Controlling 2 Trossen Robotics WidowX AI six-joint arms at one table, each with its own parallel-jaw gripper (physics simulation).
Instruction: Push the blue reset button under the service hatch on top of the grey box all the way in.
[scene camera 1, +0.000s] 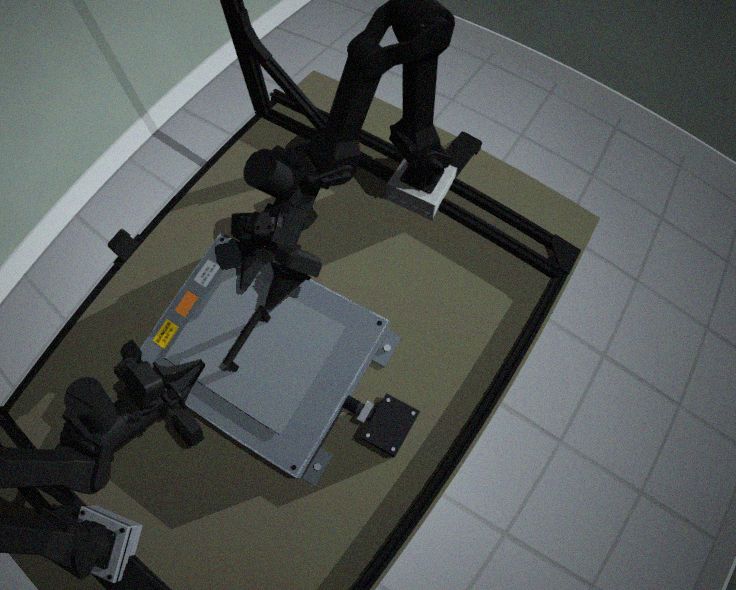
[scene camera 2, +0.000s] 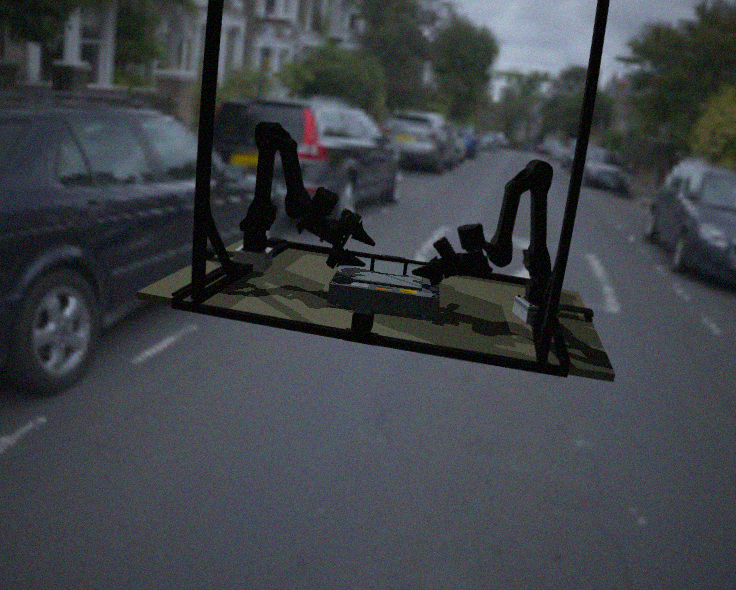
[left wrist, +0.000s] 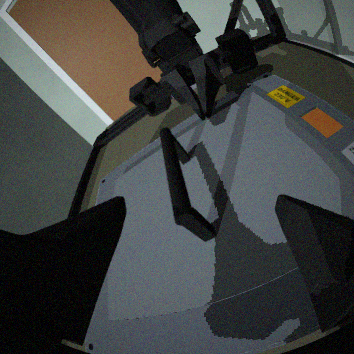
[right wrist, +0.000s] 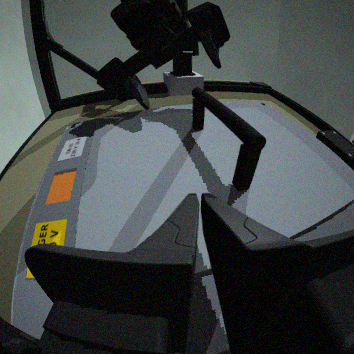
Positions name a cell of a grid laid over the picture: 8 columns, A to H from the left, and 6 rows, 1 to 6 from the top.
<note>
My left gripper (scene camera 1: C4) is open and holds nothing. My right gripper (scene camera 1: C4) is shut, with nothing in its grasp. Further things: a service hatch (scene camera 1: C4).
My left gripper also shows in scene camera 2 (scene camera 2: E3), in the left wrist view (left wrist: E4) and in the right wrist view (right wrist: E2). My right gripper is seen too in scene camera 2 (scene camera 2: E3), in the left wrist view (left wrist: E2) and in the right wrist view (right wrist: E4). The service hatch also shows in scene camera 2 (scene camera 2: E3), in the left wrist view (left wrist: E4) and in the right wrist view (right wrist: D3).
</note>
